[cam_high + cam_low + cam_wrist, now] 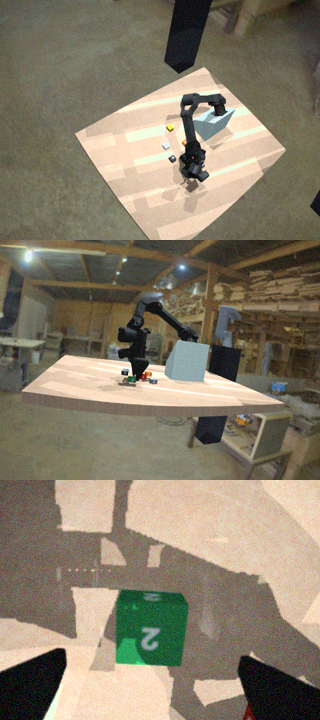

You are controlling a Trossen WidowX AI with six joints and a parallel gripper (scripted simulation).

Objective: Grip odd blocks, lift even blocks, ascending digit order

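My gripper tip is 20 mm short of the green block and 10 mm above it. Also, from my gripper tip: red block: 60 mm behind, 80 mm to the right, 10 mm below; black block: 20 mm ahead, 130 mm to the right, 10 mm below; grey block: 80 mm behind, 10 mm below.
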